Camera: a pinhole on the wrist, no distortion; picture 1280 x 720 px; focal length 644.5 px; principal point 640.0 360.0 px. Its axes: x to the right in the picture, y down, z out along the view. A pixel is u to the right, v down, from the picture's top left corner.
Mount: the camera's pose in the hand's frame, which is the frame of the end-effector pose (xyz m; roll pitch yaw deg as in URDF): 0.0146 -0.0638 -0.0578 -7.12 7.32 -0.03
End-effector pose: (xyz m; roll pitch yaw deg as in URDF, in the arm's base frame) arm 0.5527 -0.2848 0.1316 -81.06 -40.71 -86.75
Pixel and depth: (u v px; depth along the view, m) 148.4 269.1 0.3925
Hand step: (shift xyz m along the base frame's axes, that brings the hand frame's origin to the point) 0.3428 0.2786 -0.0548
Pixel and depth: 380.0 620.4 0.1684
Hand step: 0.1094 0.0260 -0.0269
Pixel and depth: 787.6 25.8 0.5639
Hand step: 0.4615 0.0962 0.4162
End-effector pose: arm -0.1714 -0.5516 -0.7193 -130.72 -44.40 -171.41
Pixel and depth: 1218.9 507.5 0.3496
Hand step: -0.3772 -0.1994 0.1162
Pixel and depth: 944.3 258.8 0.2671
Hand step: -0.1436 -0.2183 0.0705
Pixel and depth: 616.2 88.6 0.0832
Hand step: 0.0292 -0.0759 0.0502
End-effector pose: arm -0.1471 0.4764 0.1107 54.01 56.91 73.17
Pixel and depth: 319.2 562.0 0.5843
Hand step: 0.3859 0.1761 0.4246
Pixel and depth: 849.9 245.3 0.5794
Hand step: 0.5378 0.1860 -0.1127
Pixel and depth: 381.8 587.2 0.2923
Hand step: 0.1751 0.0816 0.1629
